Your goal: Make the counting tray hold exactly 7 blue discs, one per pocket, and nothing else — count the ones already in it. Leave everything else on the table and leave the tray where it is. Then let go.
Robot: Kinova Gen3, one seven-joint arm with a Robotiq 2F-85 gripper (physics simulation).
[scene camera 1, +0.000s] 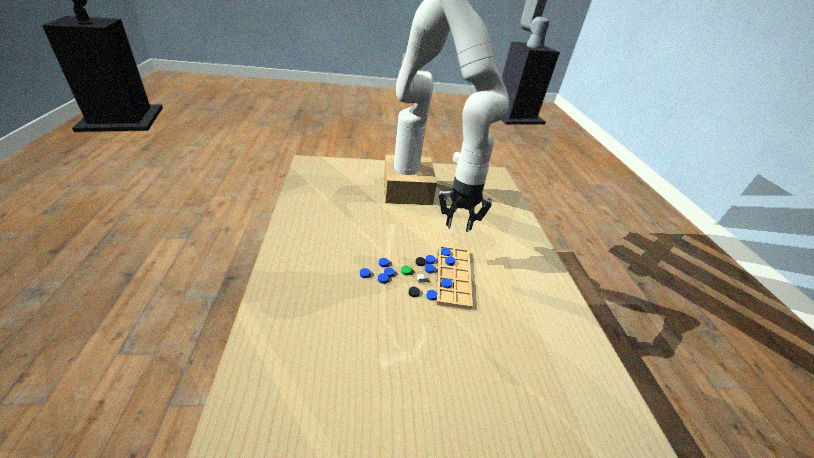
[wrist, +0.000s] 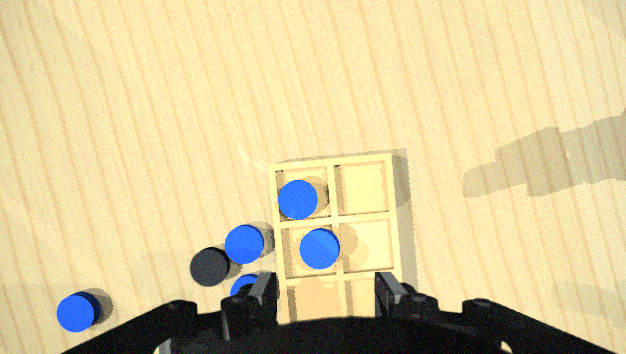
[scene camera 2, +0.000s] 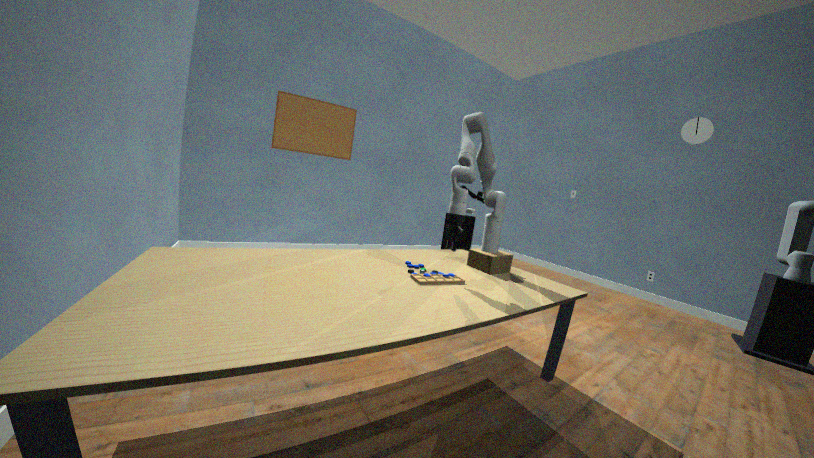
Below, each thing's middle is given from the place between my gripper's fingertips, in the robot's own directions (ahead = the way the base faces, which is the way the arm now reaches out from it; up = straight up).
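Wooden counting tray (scene camera 1: 459, 295): 10 mm to the right of my hand, 50 mm ahead of it, 130 mm below it.
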